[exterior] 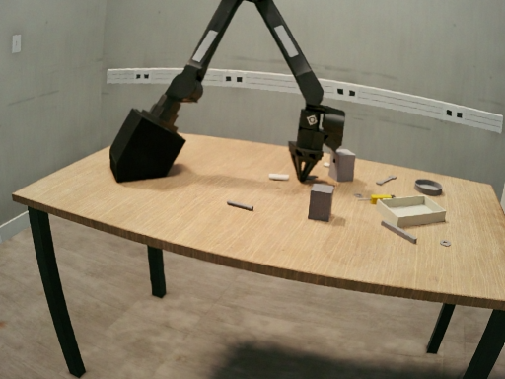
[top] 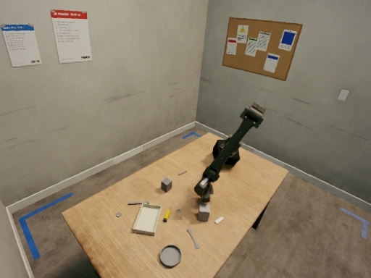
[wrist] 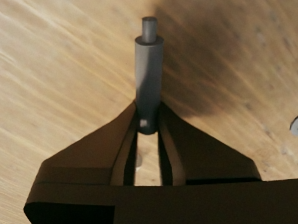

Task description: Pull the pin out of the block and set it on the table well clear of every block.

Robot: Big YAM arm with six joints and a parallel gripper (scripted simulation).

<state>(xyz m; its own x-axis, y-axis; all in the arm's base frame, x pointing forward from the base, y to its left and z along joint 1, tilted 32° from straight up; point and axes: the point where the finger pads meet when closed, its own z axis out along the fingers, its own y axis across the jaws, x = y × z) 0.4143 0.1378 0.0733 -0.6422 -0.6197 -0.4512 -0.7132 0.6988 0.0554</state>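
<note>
Now: the short grey pin 2 cm ahead of my hand and 3 cm to the left of it. Also, from my hand: grey bar: 35 cm ahead, 19 cm to the right; then spanner: 22 cm ahead, 17 cm to the left, 1 cm below; then white tray: 36 cm ahead, 6 cm to the right.
</note>
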